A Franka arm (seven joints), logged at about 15 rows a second.
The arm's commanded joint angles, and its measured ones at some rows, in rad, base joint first. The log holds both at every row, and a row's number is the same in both.
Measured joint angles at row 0:
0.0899, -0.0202, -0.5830, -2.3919, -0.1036, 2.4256, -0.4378
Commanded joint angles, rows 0 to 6:
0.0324, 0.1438, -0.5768, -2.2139, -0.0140, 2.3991, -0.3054
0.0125, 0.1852, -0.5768, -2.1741, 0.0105, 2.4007, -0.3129
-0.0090, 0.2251, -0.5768, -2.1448, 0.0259, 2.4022, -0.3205
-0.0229, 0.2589, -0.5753, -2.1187, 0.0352, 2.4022, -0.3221
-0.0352, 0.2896, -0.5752, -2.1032, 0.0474, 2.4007, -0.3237
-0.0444, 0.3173, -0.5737, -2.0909, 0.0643, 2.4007, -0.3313
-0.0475, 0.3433, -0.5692, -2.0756, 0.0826, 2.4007, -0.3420
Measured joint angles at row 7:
-0.0167, 0.2483, -0.5855, -2.1574, 0.0322, 2.4251, -0.3379
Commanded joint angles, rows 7 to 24:
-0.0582, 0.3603, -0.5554, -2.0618, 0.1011, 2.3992, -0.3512
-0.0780, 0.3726, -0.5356, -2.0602, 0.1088, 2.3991, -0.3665
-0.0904, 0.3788, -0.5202, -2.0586, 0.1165, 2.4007, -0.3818
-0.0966, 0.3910, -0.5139, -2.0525, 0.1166, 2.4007, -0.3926
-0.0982, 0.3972, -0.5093, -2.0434, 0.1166, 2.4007, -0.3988
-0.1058, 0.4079, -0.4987, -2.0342, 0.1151, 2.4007, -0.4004
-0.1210, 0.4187, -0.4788, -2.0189, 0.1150, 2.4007, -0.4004
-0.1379, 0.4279, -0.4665, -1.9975, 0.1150, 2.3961, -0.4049
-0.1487, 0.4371, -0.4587, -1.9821, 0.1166, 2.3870, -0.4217
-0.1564, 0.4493, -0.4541, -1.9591, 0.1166, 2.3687, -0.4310
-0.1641, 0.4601, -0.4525, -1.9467, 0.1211, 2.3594, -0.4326
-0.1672, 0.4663, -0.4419, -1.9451, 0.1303, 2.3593, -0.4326
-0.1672, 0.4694, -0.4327, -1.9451, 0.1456, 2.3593, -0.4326
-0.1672, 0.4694, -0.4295, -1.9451, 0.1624, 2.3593, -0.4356
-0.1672, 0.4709, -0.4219, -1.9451, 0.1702, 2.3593, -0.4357
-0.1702, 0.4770, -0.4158, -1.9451, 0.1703, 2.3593, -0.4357
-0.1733, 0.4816, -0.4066, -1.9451, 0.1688, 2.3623, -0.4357
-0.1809, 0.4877, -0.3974, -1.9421, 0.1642, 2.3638, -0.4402
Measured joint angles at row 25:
-0.1465, 0.4678, -0.4312, -1.9781, 0.1468, 2.3876, -0.4087
